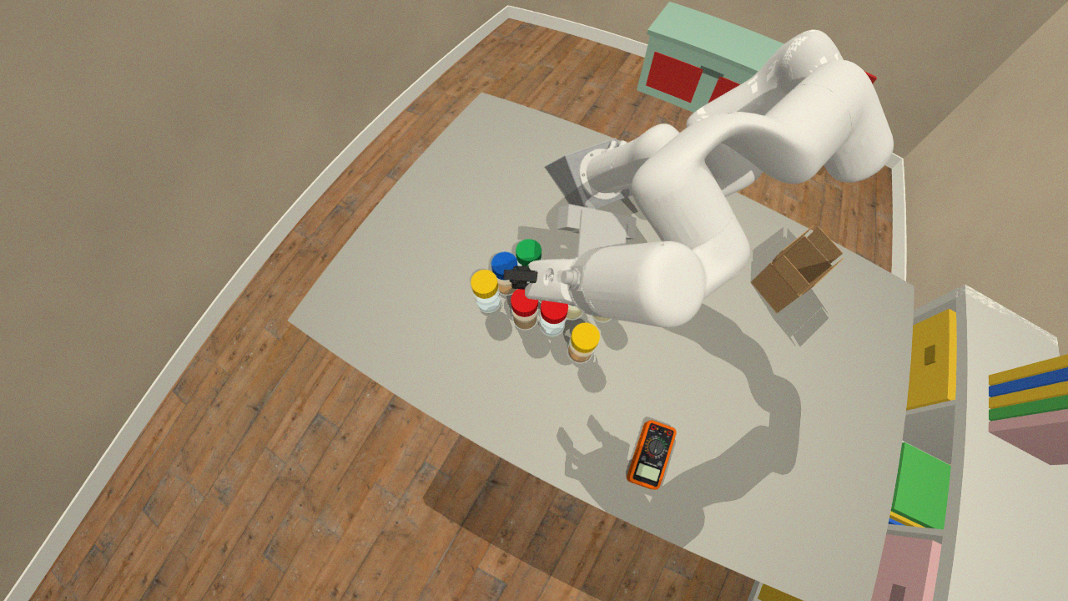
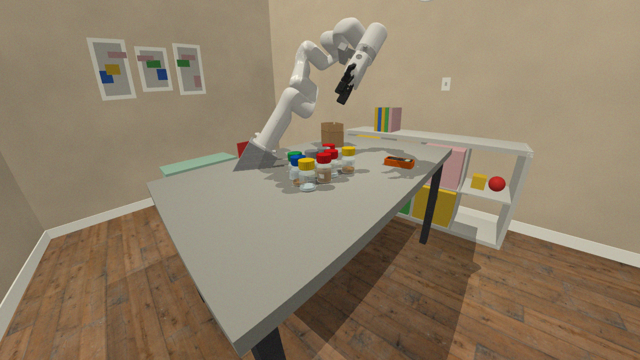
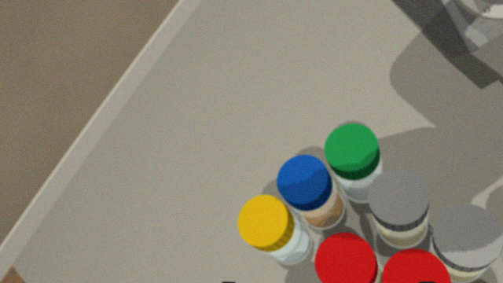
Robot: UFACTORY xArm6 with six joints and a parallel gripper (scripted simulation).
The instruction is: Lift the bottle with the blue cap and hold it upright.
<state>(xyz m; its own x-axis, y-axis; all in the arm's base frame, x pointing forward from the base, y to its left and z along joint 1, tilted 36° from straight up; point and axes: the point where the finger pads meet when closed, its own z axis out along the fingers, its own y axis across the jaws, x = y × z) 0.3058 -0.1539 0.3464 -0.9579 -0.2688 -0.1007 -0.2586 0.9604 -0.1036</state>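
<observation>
The blue-capped bottle lies 10 cm behind my hand, 12 cm to the right of it and 26 cm below it. From my hand the other things lie so: orange multimeter: 12 cm ahead, 31 cm to the left, 29 cm below; then grey-capped bottle: 12 cm behind, 3 cm to the right, 26 cm below.
</observation>
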